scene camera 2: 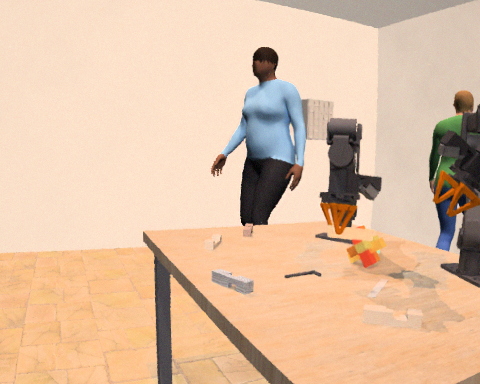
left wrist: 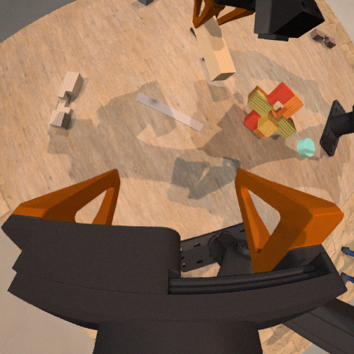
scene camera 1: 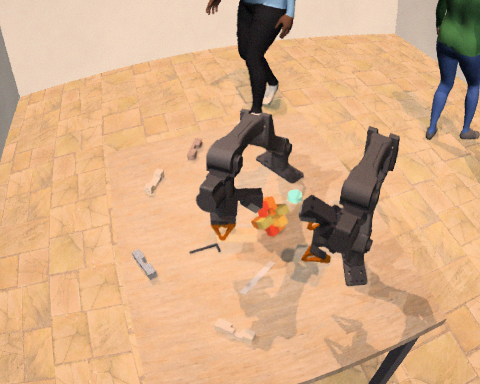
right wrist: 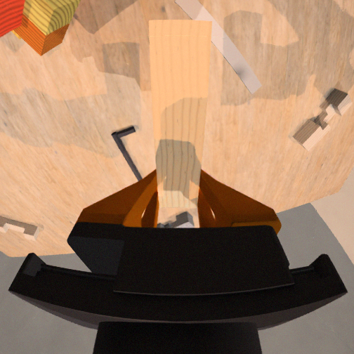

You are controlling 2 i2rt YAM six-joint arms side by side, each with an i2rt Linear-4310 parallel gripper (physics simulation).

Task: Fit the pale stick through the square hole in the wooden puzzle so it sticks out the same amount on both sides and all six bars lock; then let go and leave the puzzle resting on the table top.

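Frame: origin at the left arm's base, x down, y left, z ahead, level; metres.
Seen in the pictures: left gripper, fingertip midpoint: (scene camera 2: pixel 441 208) (scene camera 1: pixel 305 244); right gripper, fingertip midpoint: (scene camera 2: pixel 335 234) (scene camera 1: pixel 222 236); left arm's base at its link origin: (scene camera 2: pixel 467 276) (scene camera 1: pixel 352 260); right arm's base at its link origin: (scene camera 2: pixel 342 240) (scene camera 1: pixel 279 167).
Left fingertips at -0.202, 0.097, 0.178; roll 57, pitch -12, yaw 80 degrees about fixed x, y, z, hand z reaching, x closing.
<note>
Pixels of each thing's top centre, then the offset from my left fingertips to it, as dx, dy, dz.
- mint-green cylinder at its top centre: (scene camera 1: pixel 295 194) +0.183, -0.391, -0.006
- black hex key at its top centre: (scene camera 2: pixel 303 273) (scene camera 1: pixel 204 250) +0.194, -0.147, +0.290
- thin pale strip at its top centre: (scene camera 2: pixel 378 287) (scene camera 1: pixel 257 277) +0.201, -0.045, +0.125
- grey notched block at its top centre: (scene camera 2: pixel 232 275) (scene camera 1: pixel 143 261) +0.174, -0.077, +0.478
- pale notched block at its top centre: (scene camera 2: pixel 393 309) (scene camera 1: pixel 234 328) +0.174, +0.158, +0.185
The wooden puzzle (scene camera 1: pixel 270 218) (scene camera 2: pixel 367 251) (left wrist: pixel 275 112) (right wrist: pixel 42 25), a cluster of red, orange and yellow-green bars, rests on the table. A small gap shows among its bars in the left wrist view. My right gripper (scene camera 1: pixel 223 234) (scene camera 2: pixel 339 227) (right wrist: pixel 177 175) is shut on one end of the pale stick (left wrist: pixel 216 55) (right wrist: pixel 181 90), above the table and apart from the puzzle. The stick's free end points away from the fingers. It is hard to make out in the scene views. My left gripper (scene camera 1: pixel 311 242) (left wrist: pixel 177 175) is wide open and empty, off to the puzzle's other side.
A mint-green cylinder (scene camera 1: pixel 295 196) (left wrist: pixel 305 147) stands near the puzzle. A black hex key (scene camera 1: pixel 205 248) (scene camera 2: pixel 302 274) (right wrist: pixel 127 155), a thin pale strip (scene camera 1: pixel 257 278) (left wrist: pixel 170 112), a grey notched block (scene camera 1: pixel 144 264) (scene camera 2: pixel 232 281) and a pale notched block (scene camera 1: pixel 235 331) (scene camera 2: pixel 392 316) lie on the table.
</note>
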